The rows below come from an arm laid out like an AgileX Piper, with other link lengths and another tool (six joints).
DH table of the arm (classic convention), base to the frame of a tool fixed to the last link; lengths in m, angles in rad. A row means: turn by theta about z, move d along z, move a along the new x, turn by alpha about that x. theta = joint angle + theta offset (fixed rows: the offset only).
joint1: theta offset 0; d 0.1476; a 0; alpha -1.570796
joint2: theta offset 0.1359; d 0; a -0.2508; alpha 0
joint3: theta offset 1.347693; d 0; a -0.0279; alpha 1.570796
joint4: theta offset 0; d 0.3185; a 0; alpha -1.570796
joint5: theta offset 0; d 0; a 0; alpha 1.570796
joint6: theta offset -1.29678; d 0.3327; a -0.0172; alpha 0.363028
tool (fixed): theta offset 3.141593; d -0.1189; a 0; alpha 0
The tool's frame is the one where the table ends.
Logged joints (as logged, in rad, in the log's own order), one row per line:
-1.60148, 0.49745, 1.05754, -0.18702, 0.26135, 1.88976
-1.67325, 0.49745, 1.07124, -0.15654, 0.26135, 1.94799
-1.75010, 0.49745, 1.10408, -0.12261, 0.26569, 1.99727
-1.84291, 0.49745, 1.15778, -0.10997, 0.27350, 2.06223
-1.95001, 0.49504, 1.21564, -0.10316, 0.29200, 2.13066
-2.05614, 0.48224, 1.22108, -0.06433, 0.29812, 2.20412
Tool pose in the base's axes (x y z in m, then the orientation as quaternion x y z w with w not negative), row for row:
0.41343, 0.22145, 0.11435, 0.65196, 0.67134, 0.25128, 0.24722
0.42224, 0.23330, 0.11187, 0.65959, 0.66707, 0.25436, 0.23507
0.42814, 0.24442, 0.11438, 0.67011, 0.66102, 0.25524, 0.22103
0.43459, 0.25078, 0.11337, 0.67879, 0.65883, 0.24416, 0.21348
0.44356, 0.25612, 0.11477, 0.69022, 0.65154, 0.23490, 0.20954
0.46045, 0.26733, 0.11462, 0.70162, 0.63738, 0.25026, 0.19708
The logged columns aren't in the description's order. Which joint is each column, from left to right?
Columns, left to right: joint3, joint1, joint5, joint4, joint6, joint2.
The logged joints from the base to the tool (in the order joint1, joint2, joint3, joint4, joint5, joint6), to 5 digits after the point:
0.49745, 1.88976, -1.60148, -0.18702, 1.05754, 0.26135
0.49745, 1.94799, -1.67325, -0.15654, 1.07124, 0.26135
0.49745, 1.99727, -1.75010, -0.12261, 1.10408, 0.26569
0.49745, 2.06223, -1.84291, -0.10997, 1.15778, 0.27350
0.49504, 2.13066, -1.95001, -0.10316, 1.21564, 0.29200
0.48224, 2.20412, -2.05614, -0.06433, 1.22108, 0.29812

